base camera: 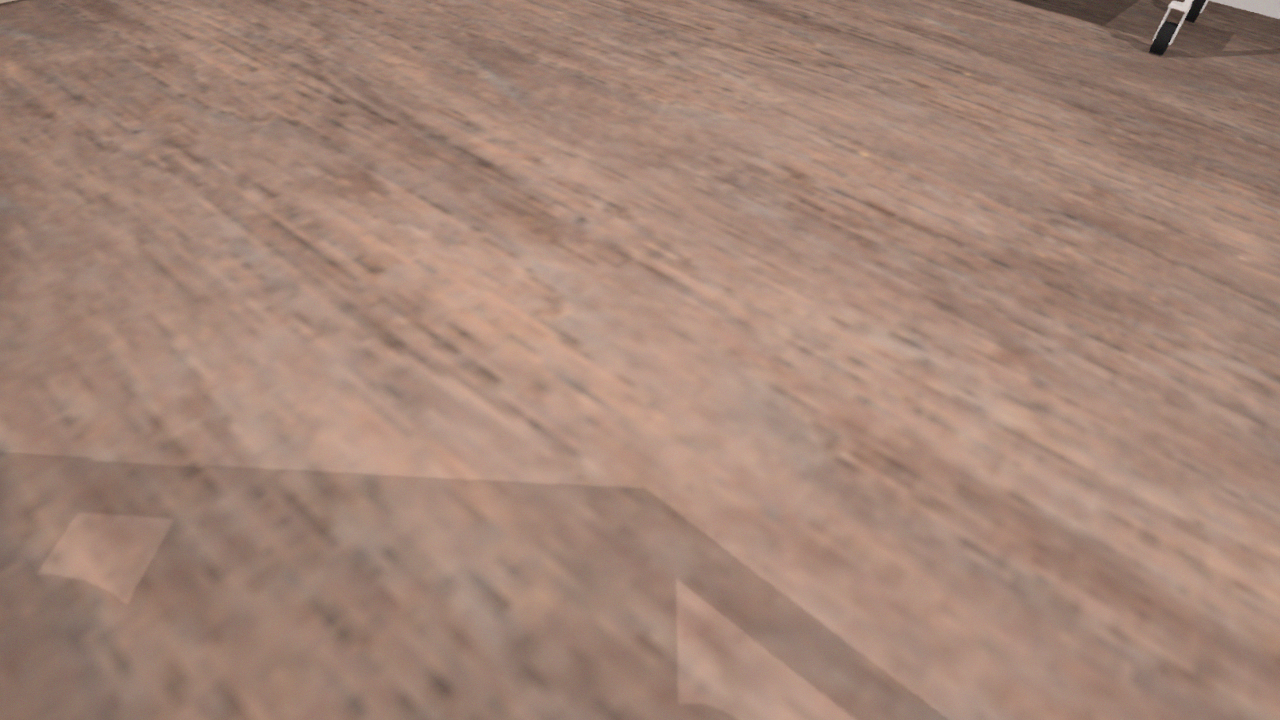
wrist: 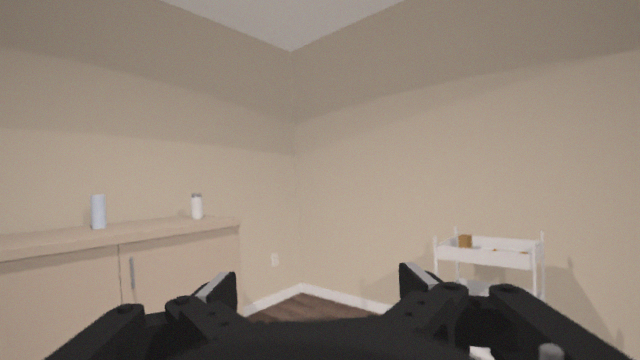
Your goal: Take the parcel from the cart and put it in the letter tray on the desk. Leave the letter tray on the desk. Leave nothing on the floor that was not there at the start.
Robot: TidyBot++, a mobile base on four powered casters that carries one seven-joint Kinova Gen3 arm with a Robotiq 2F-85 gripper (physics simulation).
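Places are measured from the arm's base along level axes (x ahead, y left, z up), in millimetres.
Where they show: gripper, fingertip midpoint: point(wrist: 318, 286).
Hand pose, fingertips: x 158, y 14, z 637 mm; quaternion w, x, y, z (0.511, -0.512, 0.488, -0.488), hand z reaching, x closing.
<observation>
Each offset is from my fingertips to the top centre of the thing. "spot": to the spot under its first point.
A white cart point(wrist: 482, 256) stands at the right in the wrist view, near the wall. A small brown box {dz -281, dx +1488, dy -744 mm} point(wrist: 465, 241), which looks like the parcel, stands at the left end of its top tray. My gripper point(wrist: 318, 286) is open, with no object between its fingers, and is well away from the cart. The gripper's right finger linkage hides part of the cart's lower half. The letter tray and the desk do not show in either view.
A light wooden cabinet point(wrist: 185, 265) stands at the left, with a pale blue cylinder {dz +47, dx +1253, dy +1181 mm} point(wrist: 98, 212) and a white bottle {dz +25, dx +1560, dy +796 mm} point(wrist: 197, 206) on top. Small orange-brown things lie in the cart's top tray. A black caster wheel {spot: dz -1003, dx +1100, dy -862 mm} point(base camera: 1163, 38) shows at the base view's top right.
</observation>
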